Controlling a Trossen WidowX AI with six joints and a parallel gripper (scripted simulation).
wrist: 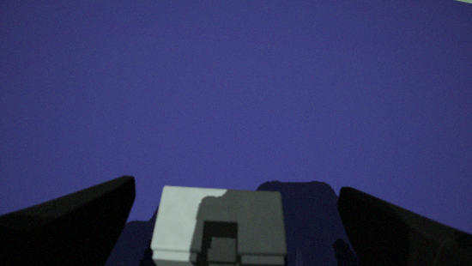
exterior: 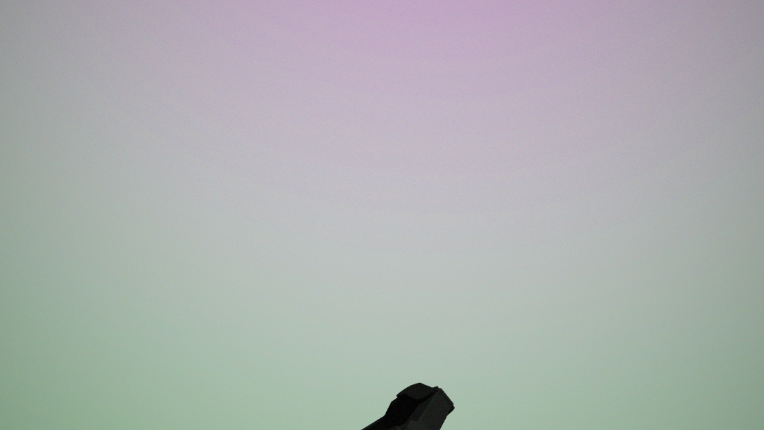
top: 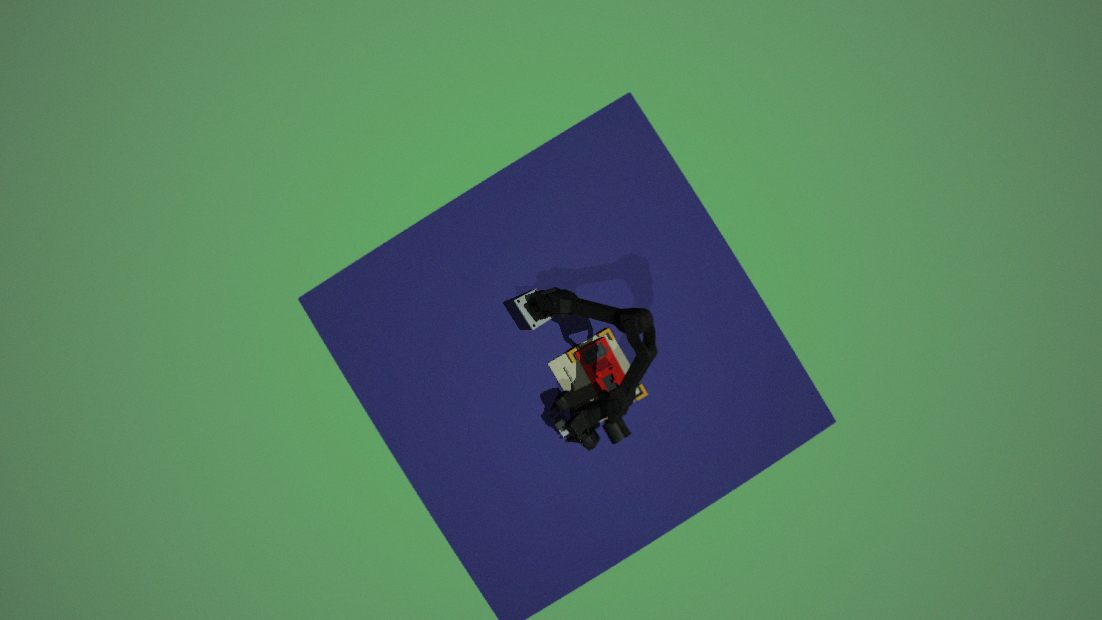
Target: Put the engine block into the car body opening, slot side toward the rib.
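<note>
Right now my gripper tip is 20 mm to the right of the grey engine block, 10 mm short of it and 10 mm above it. Also, from my gripper tip: grey fixture: 210 mm to the left, 40 mm behind, 20 mm below.
</note>
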